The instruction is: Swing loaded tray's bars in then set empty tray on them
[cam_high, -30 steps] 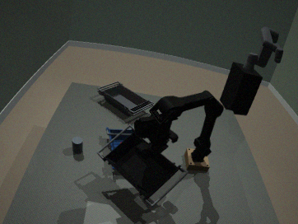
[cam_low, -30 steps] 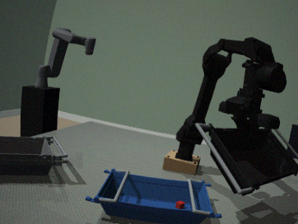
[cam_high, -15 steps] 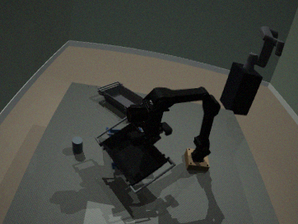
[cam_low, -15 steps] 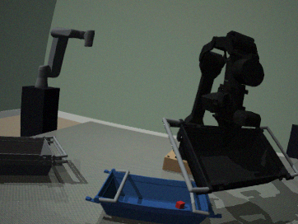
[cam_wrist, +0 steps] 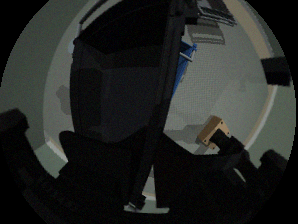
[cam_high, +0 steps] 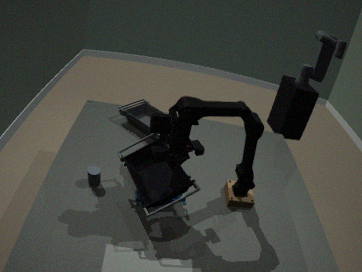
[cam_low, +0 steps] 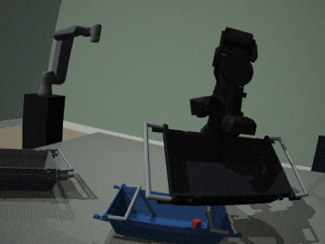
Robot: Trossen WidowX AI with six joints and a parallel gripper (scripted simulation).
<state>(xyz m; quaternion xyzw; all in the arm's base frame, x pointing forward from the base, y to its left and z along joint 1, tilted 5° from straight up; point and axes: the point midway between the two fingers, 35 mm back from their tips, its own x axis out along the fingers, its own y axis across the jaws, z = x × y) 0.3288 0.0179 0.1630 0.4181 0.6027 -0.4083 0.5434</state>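
The black tray is 70 mm ahead of my gripper tip and 20 mm to the left of it. Round my gripper tip: red block 10 mm ahead, 20 mm to the right, 170 mm below.
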